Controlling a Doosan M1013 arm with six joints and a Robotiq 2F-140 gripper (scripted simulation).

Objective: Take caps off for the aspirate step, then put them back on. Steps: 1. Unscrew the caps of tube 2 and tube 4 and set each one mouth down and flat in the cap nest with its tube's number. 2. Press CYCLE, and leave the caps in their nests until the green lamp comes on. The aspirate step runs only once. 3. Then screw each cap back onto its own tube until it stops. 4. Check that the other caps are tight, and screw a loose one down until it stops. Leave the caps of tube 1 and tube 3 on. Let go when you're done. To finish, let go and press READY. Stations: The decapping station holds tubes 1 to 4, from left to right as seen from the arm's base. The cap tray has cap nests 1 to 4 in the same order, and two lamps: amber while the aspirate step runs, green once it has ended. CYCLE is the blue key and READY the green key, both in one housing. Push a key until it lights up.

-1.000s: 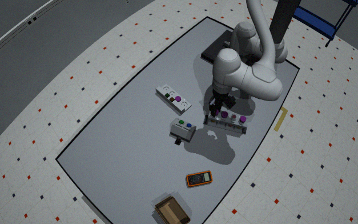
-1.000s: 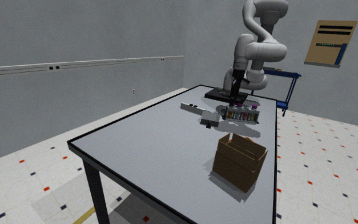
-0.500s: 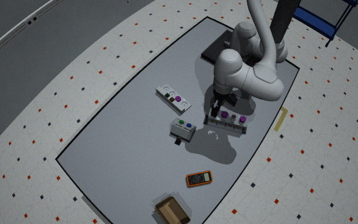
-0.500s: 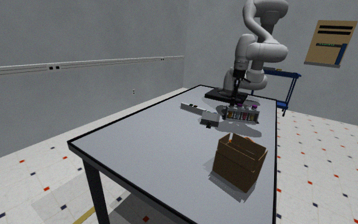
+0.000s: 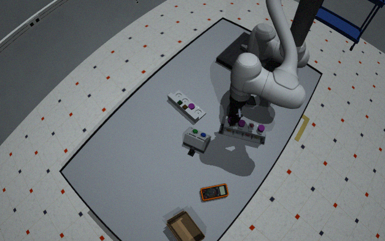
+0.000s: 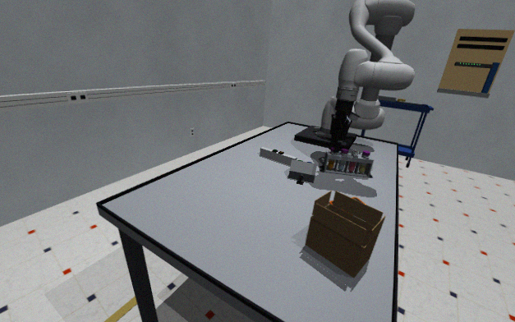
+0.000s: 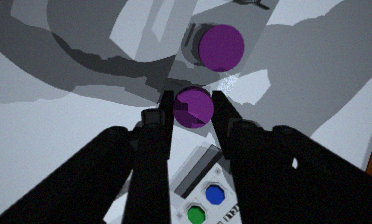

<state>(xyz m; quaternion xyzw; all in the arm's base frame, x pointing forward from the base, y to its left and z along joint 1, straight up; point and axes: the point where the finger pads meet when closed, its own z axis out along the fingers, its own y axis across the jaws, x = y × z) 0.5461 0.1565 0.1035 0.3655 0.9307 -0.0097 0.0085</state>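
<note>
My hand is 50 mm to the right of the purple cap, 30 mm above it and 20 mm past it. From my hand the other things lie so: green key: 140 mm ahead, 120 mm to the right, 80 mm below; blue key: 130 mm ahead, 80 mm below, 70 mm to the right; key housing: 150 mm ahead, 90 mm to the right, 90 mm below.
</note>
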